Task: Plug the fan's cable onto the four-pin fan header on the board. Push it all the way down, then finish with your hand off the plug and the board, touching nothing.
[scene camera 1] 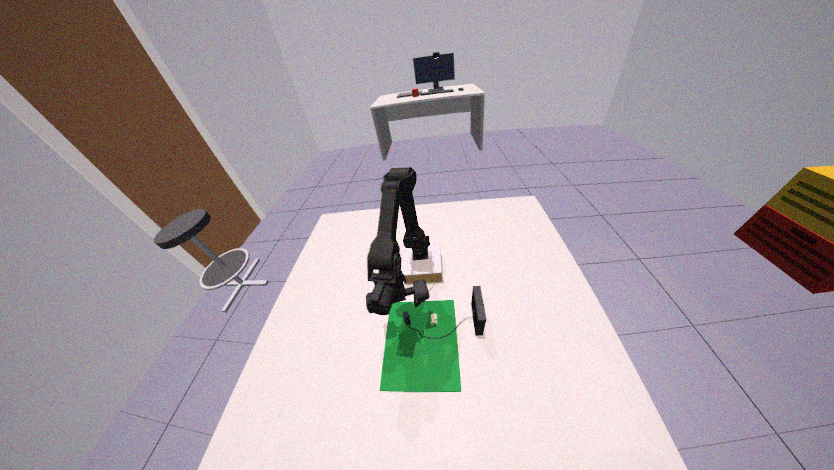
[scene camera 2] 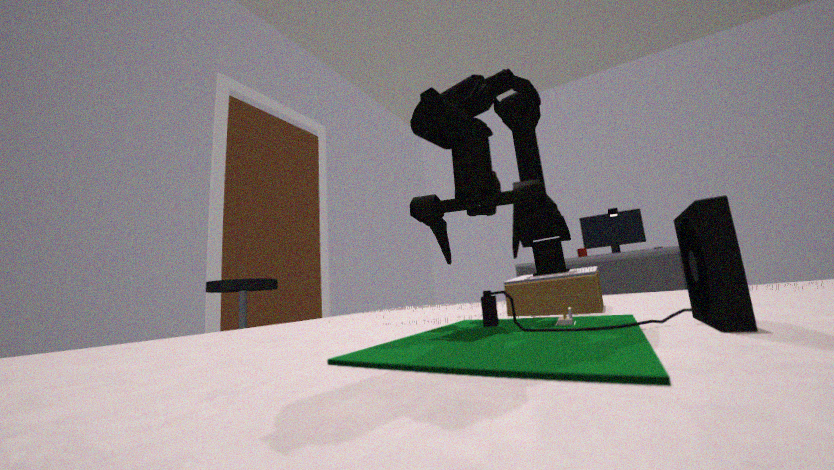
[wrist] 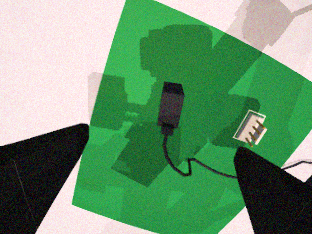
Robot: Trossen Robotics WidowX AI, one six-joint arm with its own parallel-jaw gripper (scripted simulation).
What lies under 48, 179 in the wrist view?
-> My gripper.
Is my gripper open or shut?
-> Open.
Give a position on a green board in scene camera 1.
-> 412, 363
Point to a green board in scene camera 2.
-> At 623, 355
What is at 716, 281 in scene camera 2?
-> A black fan.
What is my gripper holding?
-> Nothing.
